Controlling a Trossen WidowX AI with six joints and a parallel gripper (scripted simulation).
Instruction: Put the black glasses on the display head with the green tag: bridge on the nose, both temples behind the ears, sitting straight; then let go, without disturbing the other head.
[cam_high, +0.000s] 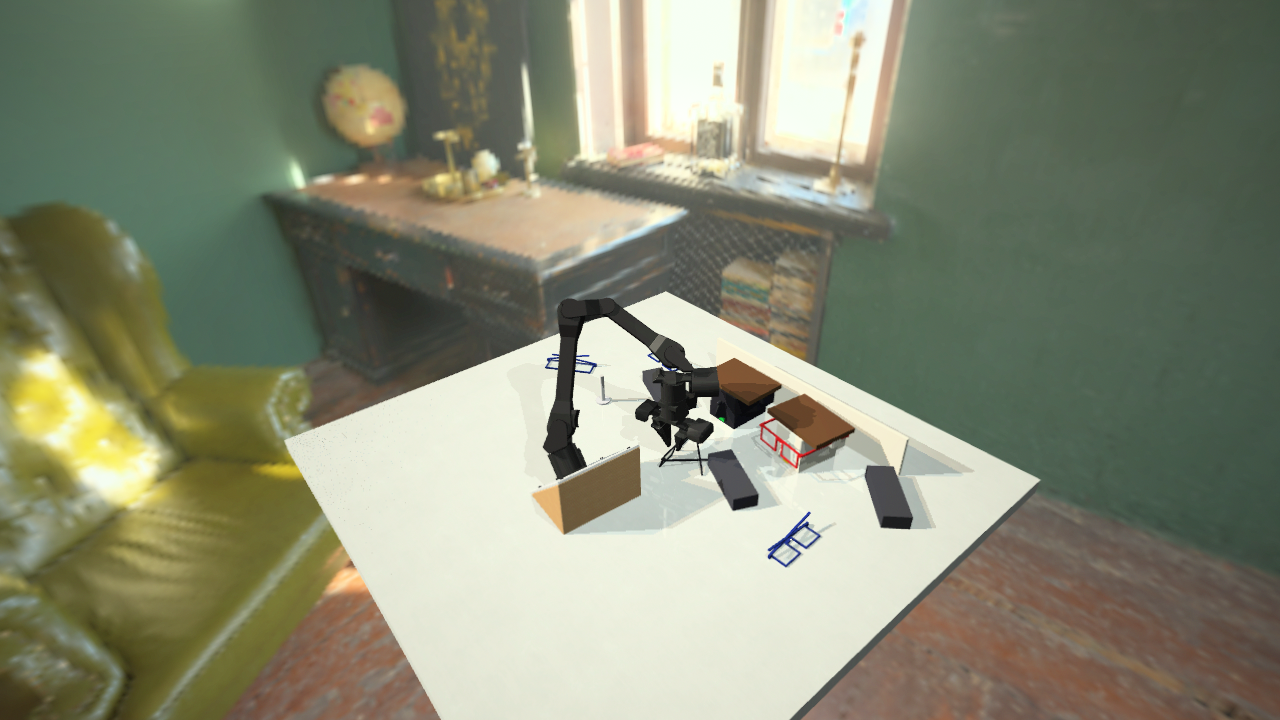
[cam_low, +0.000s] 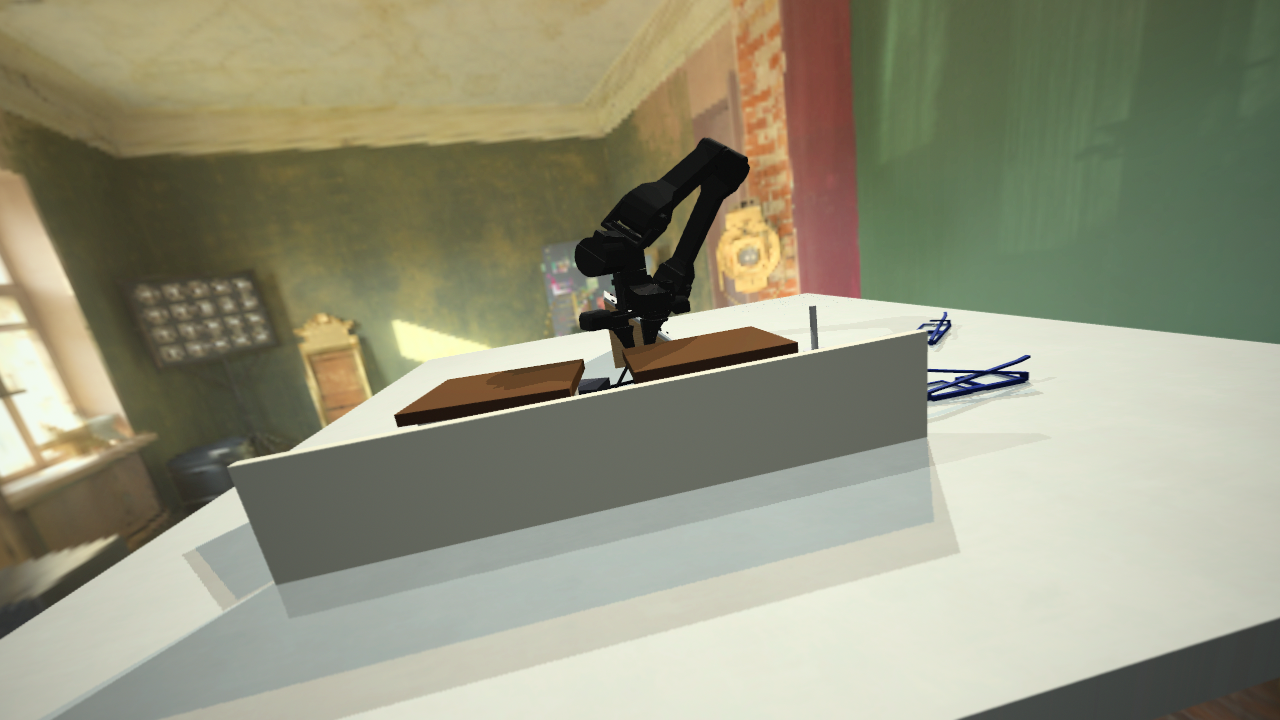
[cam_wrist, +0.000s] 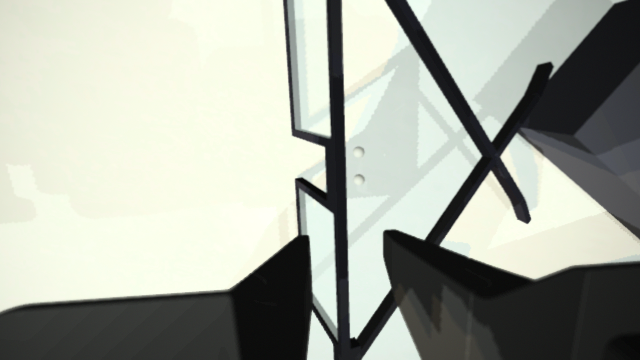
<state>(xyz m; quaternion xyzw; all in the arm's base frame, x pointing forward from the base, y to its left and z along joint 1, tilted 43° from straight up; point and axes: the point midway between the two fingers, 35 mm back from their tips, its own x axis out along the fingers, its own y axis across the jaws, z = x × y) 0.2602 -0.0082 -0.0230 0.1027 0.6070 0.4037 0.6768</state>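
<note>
My gripper tip is now 30 mm past the white peg stand, 310 mm to the right of it and 10 mm above it. From my gripper tip the other things lie so: dark display head (230 mm ahead, 70 mm to the left, 20 mm above); then white back board (380 mm ahead, 20 mm to the right, 20 mm above).
</note>
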